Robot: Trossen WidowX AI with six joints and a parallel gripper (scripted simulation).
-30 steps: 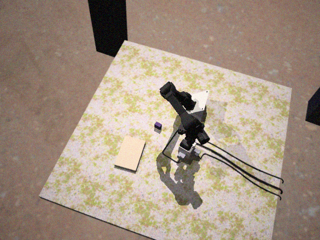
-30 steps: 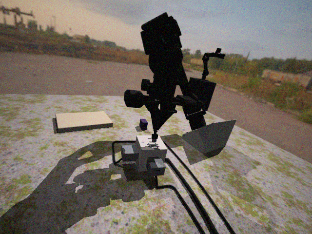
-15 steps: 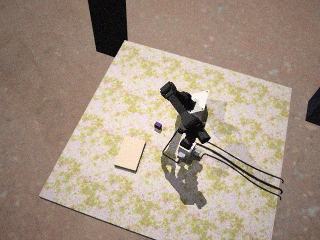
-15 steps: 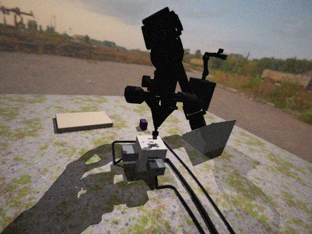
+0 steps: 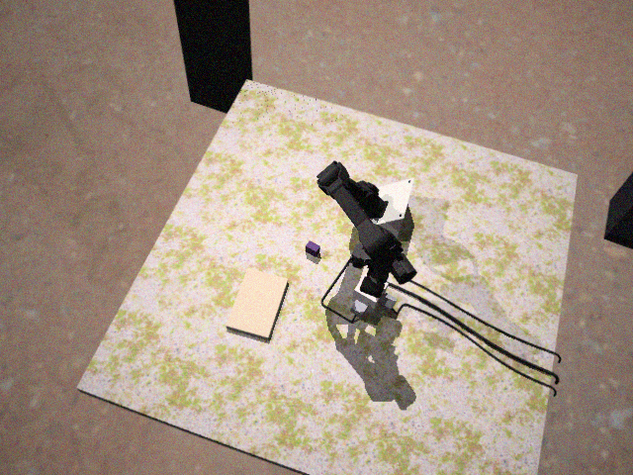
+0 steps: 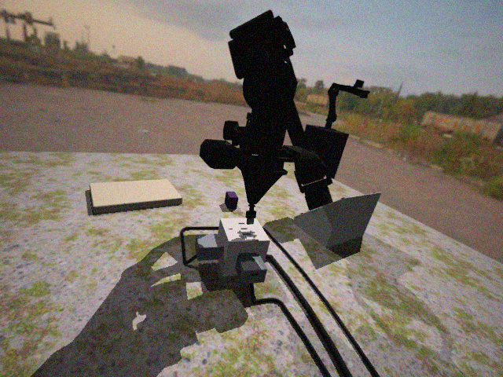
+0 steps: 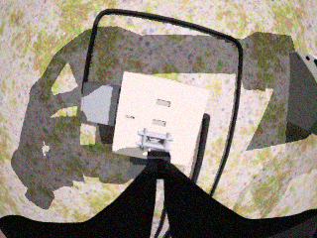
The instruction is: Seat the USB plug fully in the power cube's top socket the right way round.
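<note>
The small dark USB plug lies 1 cm below my gripper tip. Round my gripper tip: small purple block 8 cm behind, 23 cm to the right, 12 cm below; tan flat board 16 cm ahead, 32 cm to the right, 13 cm below.
</note>
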